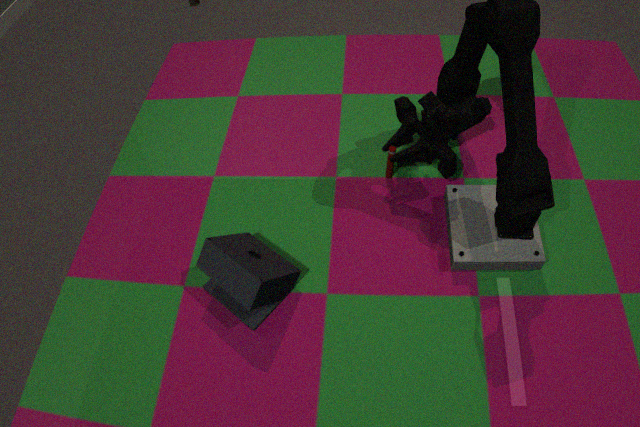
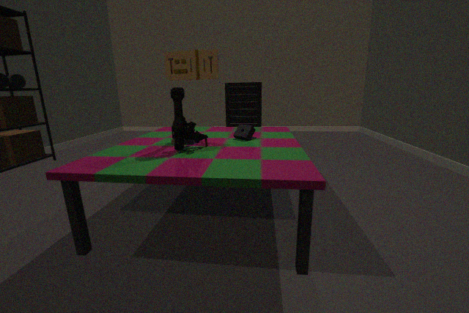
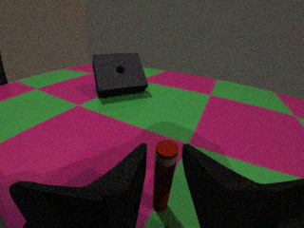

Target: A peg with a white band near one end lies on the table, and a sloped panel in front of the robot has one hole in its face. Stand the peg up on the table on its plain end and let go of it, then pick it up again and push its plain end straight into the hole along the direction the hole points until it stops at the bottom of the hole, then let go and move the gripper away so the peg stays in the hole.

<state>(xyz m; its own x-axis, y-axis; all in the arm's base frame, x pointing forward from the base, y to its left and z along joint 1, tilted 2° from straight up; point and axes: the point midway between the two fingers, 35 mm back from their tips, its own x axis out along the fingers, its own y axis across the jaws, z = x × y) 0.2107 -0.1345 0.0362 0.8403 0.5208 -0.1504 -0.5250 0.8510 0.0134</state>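
My gripper tip is now 1 cm past the red peg, 1 cm to the left of it and 1 cm above it. From my gripper tip the other things lie so: sloped panel (21 cm ahead, 25 cm to the left, 2 cm below).
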